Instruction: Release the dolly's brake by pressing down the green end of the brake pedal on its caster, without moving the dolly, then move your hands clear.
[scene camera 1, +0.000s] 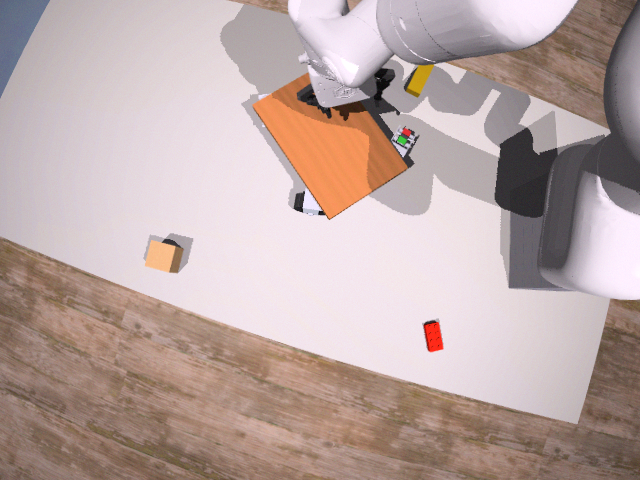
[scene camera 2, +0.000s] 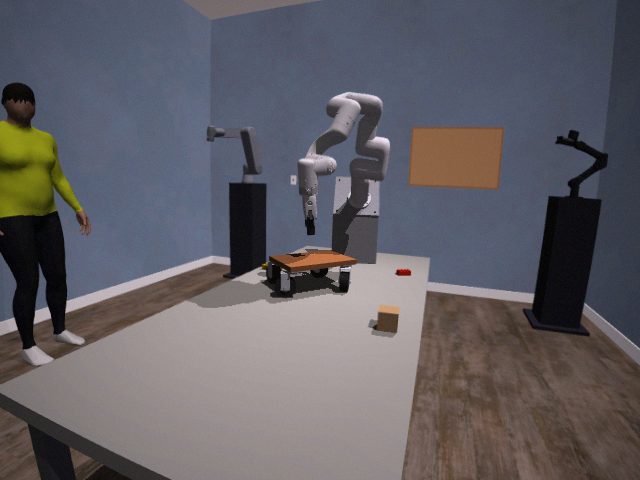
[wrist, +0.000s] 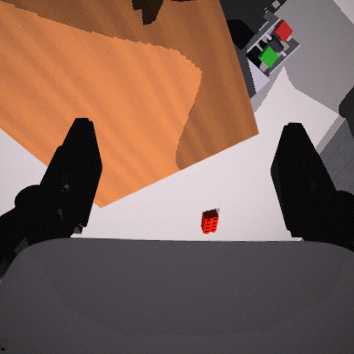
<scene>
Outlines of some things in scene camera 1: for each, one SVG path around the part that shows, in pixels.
My gripper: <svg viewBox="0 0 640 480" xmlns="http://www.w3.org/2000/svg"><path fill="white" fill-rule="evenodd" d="M297 99L301 102L306 102L307 105L317 106L317 109L321 110L323 114L326 113L328 119L332 118L330 107L368 99L373 96L375 105L378 108L380 107L379 101L382 100L382 91L395 78L394 69L381 68L364 85L352 89L337 83L332 77L319 74L314 68L310 68L310 64L308 64L311 83L297 92Z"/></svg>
A dolly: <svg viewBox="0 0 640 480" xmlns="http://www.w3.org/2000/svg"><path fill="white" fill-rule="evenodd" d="M308 72L273 93L259 95L259 101L252 106L261 119L263 127L266 127L307 187L305 193L296 194L294 210L308 214L308 216L326 215L328 220L331 220L405 172L408 167L402 159L417 134L412 136L411 131L406 128L404 130L400 129L400 125L391 141L389 141L360 101L330 107L332 118L328 119L326 113L323 114L321 110L317 109L317 106L307 105L306 102L304 103L297 99L297 92L311 83Z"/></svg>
A tan block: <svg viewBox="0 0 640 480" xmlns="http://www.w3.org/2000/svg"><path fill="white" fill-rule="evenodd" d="M151 240L145 266L169 273L178 273L184 249Z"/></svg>
</scene>
